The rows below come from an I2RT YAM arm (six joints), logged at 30 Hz.
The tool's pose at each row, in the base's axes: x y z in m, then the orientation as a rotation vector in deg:
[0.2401 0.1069 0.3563 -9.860 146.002 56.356]
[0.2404 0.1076 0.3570 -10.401 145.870 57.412]
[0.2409 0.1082 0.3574 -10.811 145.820 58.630]
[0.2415 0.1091 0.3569 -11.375 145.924 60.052]
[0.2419 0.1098 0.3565 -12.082 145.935 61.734]
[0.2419 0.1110 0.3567 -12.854 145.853 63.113]
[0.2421 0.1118 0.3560 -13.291 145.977 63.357]
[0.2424 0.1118 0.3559 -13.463 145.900 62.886]
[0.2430 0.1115 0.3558 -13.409 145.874 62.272]
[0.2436 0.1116 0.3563 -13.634 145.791 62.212]
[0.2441 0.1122 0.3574 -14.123 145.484 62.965]
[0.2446 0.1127 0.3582 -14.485 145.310 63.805]
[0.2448 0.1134 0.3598 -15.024 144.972 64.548]
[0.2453 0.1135 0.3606 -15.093 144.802 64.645]
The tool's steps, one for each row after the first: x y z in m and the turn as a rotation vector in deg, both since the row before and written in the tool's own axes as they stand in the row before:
[-0.0005 0.0009 0.0001 -0.815 0.306 -0.116]
[-0.0006 0.0006 0.0003 -0.886 0.384 0.039]
[-0.0003 0.0002 0.0011 -1.009 0.627 0.053]
[-0.0002 0.0001 0.0009 -1.216 0.670 0.005]
[-0.0001 0.0010 0.0007 -1.037 0.546 -0.141]
[0.0001 0.0000 0.0011 -0.193 0.319 -0.155]
[-0.0002 -0.0002 0.0001 0.275 -0.129 -0.257]
[-0.0005 -0.0004 0.0000 0.411 -0.197 -0.138]
[-0.0007 0.0002 -0.0001 -0.007 -0.010 -0.184]
[-0.0009 0.0010 -0.0001 -0.631 0.095 -0.214]
[-0.0008 0.0007 0.0000 -0.645 0.191 -0.062]
[-0.0008 0.0015 -0.0004 -0.637 0.093 -0.255]
[-0.0008 0.0005 -0.0003 -0.109 -0.095 -0.081]

